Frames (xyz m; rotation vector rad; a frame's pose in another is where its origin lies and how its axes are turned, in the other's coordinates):
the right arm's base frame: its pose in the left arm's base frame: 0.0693 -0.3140 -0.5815 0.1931 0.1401 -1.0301
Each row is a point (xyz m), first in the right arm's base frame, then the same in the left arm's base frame.
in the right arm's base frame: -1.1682 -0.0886 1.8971
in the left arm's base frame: -0.5534 0.1923 1.4988
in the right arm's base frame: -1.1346 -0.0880 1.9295
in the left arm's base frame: -0.5350 0.1572 1.5235
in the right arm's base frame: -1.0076 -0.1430 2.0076
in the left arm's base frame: -0.5158 0.0059 1.5682
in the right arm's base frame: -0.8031 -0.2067 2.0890
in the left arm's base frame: -0.4647 -0.2153 1.5995
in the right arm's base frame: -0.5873 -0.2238 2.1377
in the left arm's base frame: -0.3686 -0.4152 1.6009
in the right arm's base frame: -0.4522 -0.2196 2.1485
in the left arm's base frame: -0.2961 -0.5285 1.5840
